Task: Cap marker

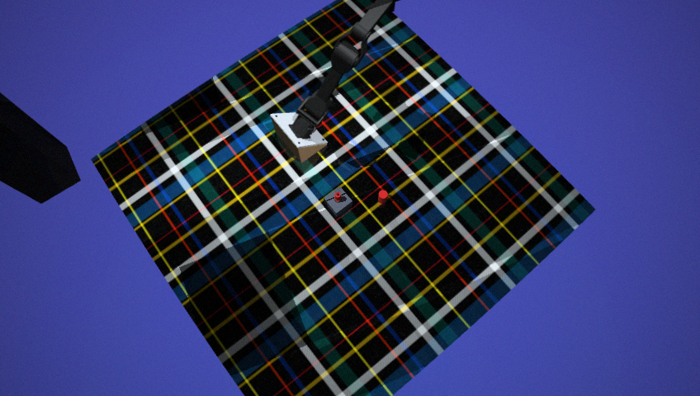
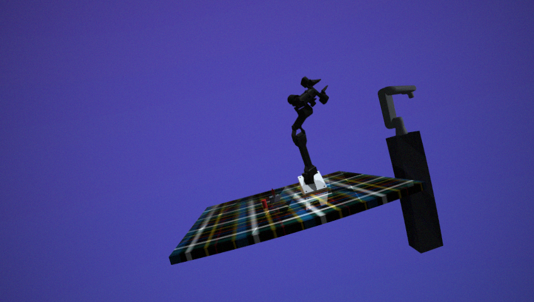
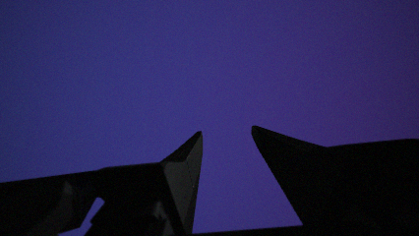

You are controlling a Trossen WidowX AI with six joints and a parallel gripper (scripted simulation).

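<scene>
Now: the red cap 63 cm below my gripper tip, 52 cm ahead of it and 26 cm to the right of it. Also, from my gripper tip: holder block 63 cm below, 46 cm ahead, 39 cm to the right.
</scene>
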